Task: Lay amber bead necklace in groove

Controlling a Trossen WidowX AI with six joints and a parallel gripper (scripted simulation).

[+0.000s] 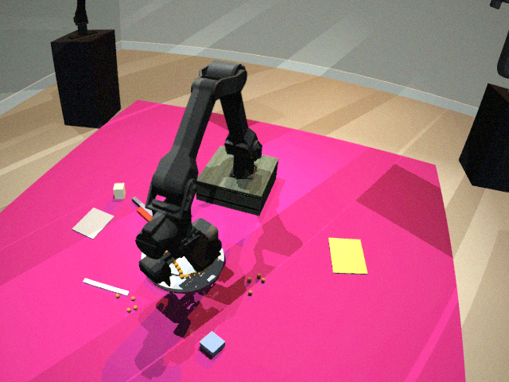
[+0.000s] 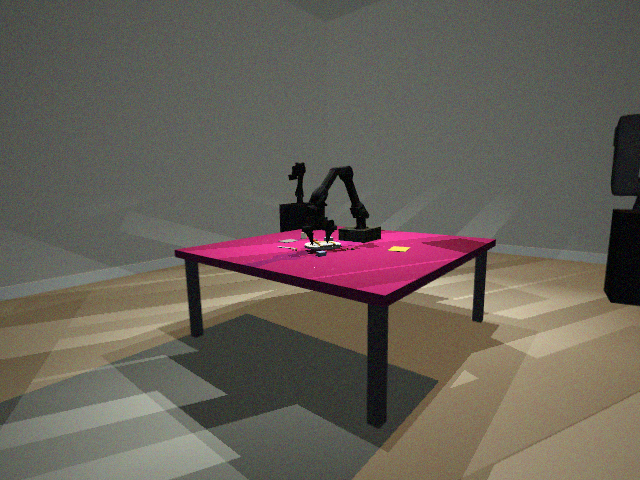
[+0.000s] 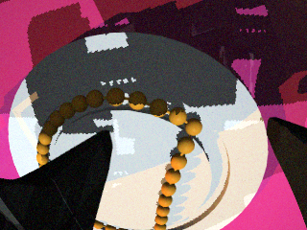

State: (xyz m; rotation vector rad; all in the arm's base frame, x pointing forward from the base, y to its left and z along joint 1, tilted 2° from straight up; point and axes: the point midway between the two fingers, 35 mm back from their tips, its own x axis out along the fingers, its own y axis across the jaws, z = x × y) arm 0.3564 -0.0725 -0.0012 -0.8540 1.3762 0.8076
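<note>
My gripper tip is now 60 mm past the round bead board, 20 mm to the left of it and 10 mm above it. From my gripper tip the other things lie so: white block 210 mm behind, 70 mm to the right, 10 mm below; blue block 150 mm ahead, 100 mm to the left, 10 mm below; white strip 70 mm ahead, 170 mm to the right, 20 mm below.
</note>
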